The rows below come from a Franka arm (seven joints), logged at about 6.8 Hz.
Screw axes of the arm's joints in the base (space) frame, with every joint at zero. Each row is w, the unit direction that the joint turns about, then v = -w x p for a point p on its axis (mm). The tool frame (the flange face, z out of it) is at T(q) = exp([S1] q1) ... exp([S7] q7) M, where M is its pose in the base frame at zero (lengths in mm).
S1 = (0, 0, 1, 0, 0, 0)
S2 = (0, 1, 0, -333, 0, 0)
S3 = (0, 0, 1, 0, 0, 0)
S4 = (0, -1, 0, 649, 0, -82.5)
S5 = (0, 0, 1, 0, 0, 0)
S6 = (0, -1, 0, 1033, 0, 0)
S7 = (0, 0, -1, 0, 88, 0)
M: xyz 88 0 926 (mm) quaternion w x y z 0 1 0 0
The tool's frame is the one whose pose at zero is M.
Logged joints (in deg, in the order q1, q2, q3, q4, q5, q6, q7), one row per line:
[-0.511 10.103 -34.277 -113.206 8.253 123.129 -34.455]
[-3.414 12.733 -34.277 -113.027 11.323 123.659 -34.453]
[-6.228 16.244 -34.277 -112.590 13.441 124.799 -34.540]
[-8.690 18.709 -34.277 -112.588 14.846 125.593 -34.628]
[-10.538 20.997 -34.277 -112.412 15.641 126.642 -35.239]
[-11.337 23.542 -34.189 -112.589 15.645 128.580 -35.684]
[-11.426 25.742 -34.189 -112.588 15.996 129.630 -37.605]
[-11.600 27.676 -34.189 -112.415 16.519 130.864 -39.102]
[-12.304 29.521 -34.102 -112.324 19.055 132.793 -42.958]
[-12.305 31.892 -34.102 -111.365 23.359 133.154 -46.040]
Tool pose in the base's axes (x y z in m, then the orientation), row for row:
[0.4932 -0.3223 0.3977 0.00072 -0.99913 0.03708 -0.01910]
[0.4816 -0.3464 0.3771 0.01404 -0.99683 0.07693 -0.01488]
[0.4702 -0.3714 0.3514 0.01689 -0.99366 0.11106 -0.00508]
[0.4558 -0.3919 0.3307 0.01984 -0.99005 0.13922 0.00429]
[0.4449 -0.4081 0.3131 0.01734 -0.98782 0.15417 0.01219]
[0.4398 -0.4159 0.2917 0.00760 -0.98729 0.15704 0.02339]
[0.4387 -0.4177 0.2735 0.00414 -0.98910 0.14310 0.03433]
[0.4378 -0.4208 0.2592 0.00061 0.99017 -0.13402 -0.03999]
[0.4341 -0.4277 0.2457 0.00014 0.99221 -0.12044 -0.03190]
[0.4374 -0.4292 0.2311 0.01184 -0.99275 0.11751 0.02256]
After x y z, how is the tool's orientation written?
As a quaternion, w x y z.
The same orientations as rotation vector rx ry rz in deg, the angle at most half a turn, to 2 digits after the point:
[-179.76 6.67 -3.44]
[-177.84 13.72 -2.65]
[-176.96 19.78 -0.90]
[-175.99 24.75 0.76]
[-175.87 27.45 2.17]
[-176.86 28.13 4.19]
[-177.57 25.69 6.16]
[178.16 -24.11 -7.20]
[178.58 -21.68 -5.74]
[-177.36 20.99 4.03]

